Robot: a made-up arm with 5 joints.
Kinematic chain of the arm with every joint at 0, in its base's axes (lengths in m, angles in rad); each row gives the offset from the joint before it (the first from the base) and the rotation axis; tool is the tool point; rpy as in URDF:
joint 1: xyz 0.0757 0 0.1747 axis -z
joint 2: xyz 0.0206 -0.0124 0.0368 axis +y
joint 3: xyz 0.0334 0 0.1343 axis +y
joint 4: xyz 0.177 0 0.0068 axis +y
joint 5: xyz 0.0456 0.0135 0 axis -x
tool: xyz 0 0 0 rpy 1.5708 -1.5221 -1.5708
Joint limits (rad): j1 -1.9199..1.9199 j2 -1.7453..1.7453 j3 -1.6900..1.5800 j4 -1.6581..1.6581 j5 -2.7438..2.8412
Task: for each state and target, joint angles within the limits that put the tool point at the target. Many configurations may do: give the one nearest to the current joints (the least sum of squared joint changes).
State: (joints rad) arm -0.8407 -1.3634 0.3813 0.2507 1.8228
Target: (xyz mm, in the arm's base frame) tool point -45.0 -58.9 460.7
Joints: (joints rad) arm -0.4622 -1.6111 -0.0472 0.1505 1.8228
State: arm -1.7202 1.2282 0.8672 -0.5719 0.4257
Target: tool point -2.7 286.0 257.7
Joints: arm -1.8346 0.3166 0.1935 -0.7192 0.4257
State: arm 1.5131 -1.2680 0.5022 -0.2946 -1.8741
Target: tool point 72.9 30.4 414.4
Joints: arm 1.4429 -1.7453 0.7875 -0.8188 -1.8741
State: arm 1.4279 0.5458 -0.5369 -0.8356 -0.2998
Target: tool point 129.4 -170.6 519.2
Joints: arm 1.2720 0.0649 -0.8539 -0.8624 -0.2998
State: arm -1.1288 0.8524 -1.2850 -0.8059 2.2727
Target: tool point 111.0 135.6 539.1
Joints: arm -1.3083 0.3019 -1.4773 -0.7118 2.2727
